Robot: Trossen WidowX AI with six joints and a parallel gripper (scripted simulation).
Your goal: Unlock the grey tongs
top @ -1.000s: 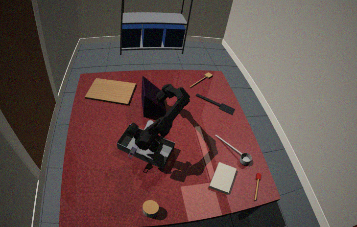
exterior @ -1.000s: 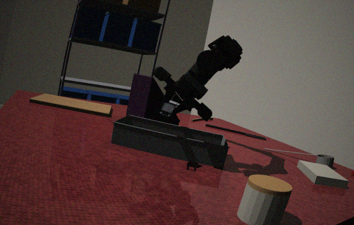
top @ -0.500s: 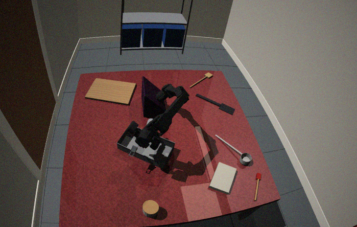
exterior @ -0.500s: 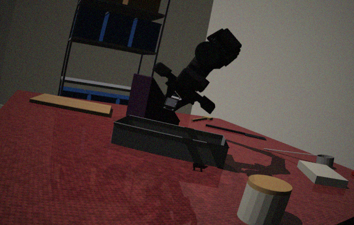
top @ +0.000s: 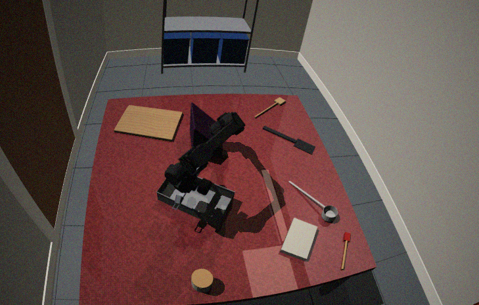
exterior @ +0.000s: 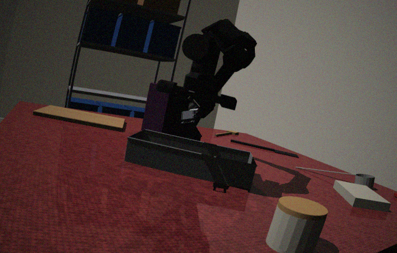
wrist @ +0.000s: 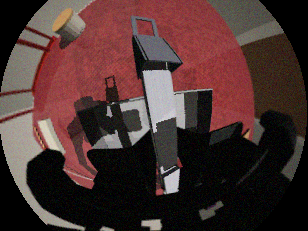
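Now: gripper tip 570 mm past the wooden board, 150 mm to the left of it and 90 mm above it. The rest, counted from my gripper tip: lidded canister 380 mm ahead, 10 mm to the right, 60 mm below; roasting tin 20 mm behind, 40 mm to the left, 70 mm below; white block 270 mm ahead, 440 mm to the left, 90 mm below.
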